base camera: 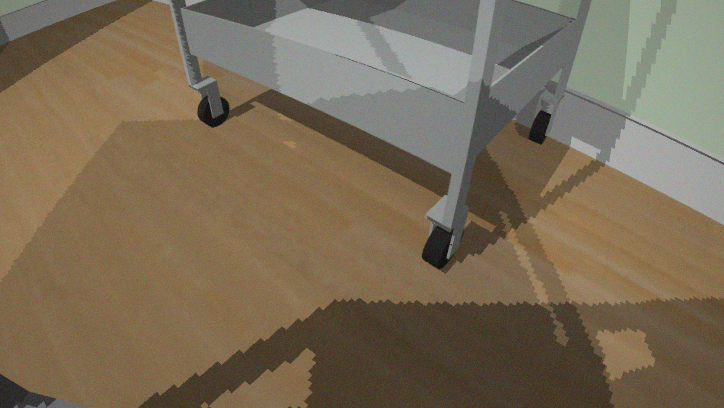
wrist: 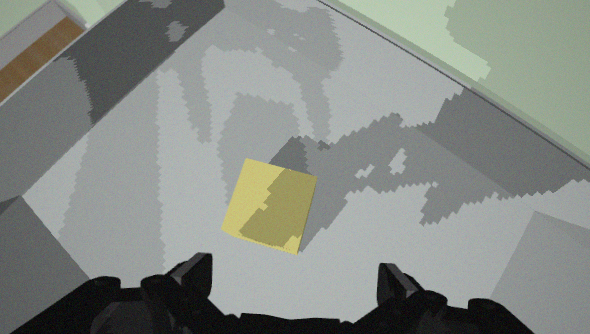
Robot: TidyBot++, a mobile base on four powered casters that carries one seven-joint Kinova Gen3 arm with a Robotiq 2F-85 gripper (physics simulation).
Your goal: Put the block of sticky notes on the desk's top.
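Frame: origin at the arm's base, x back, y left, z down, level; millimetres.
Seen in the pictures: gripper, fingertip midpoint: (wrist: 294, 277).
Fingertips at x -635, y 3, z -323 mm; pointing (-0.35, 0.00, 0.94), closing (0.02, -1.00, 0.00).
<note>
A point is followed by its place in that frame.
The block of sticky notes (wrist: 270, 206) @[x -676, y 20, z -304 mm] is yellow and roughly square. In the wrist view it lies flat on the grey floor of a cart tray (wrist: 120, 200) @[x -683, y 141, z -266 mm], turned slightly, with part of its top in shadow. My gripper (wrist: 294, 277) @[x -635, y 3, z -323 mm] is open above the tray, its black fingers wide apart at the bottom of the wrist view. The block shows beyond the fingertips, a little left of midway between them, and is not between the fingers. The desk does not show in either view.
The grey cart (base camera: 467, 121) @[x -353, y -62, z 205 mm] stands on black casters on the wood floor (base camera: 202, 228) @[x -404, y 209, z 396 mm], close to the green wall (base camera: 678, 76) @[x -556, y -398, z 227 mm]. Its tray has raised side walls (wrist: 40, 145) @[x -719, y 205, z -288 mm]. A white baseboard (base camera: 653, 172) @[x -528, y -414, z 372 mm] runs along the wall.
</note>
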